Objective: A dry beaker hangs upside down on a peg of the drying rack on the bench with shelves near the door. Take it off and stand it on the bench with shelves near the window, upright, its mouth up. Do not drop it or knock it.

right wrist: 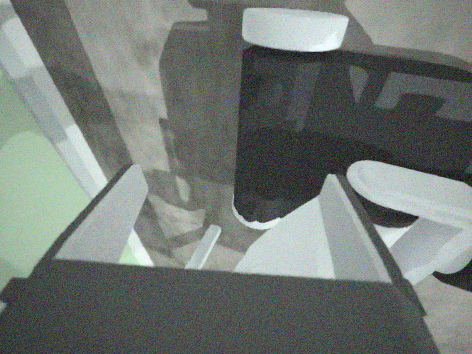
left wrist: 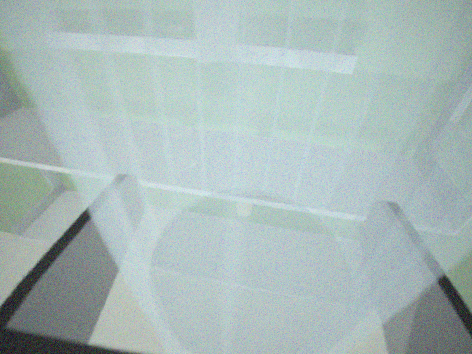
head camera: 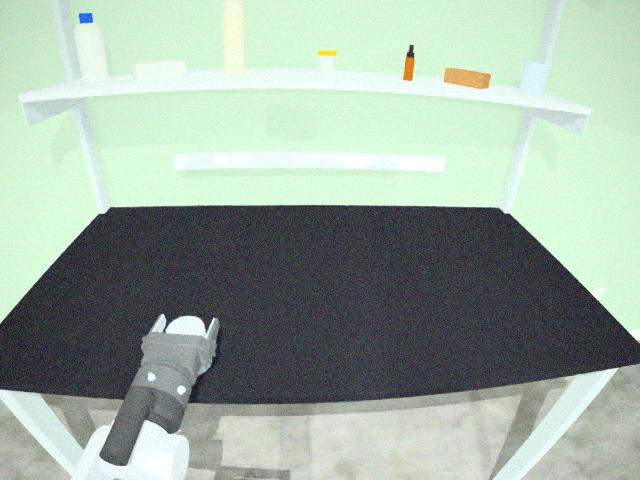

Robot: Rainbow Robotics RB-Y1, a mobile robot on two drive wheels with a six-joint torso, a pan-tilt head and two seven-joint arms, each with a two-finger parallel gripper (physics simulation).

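The clear beaker is at the left front of the black bench top, between the spread fingers of my left gripper. That gripper is open, with a finger on each side of the beaker, not closed on it. In the head view, the beaker shows as a pale round shape; its contact with the bench is hidden behind the gripper. Its see-through wall fills much of the left wrist view; which end is the mouth is hard to tell. My right gripper is open and empty. The drying rack does not show in the head view.
A white shelf above the bench carries a blue-capped bottle, a tall cream cylinder, an orange dropper bottle and a brown box. A white bar runs along the wall. The robot's black-and-white body is beside the right gripper.
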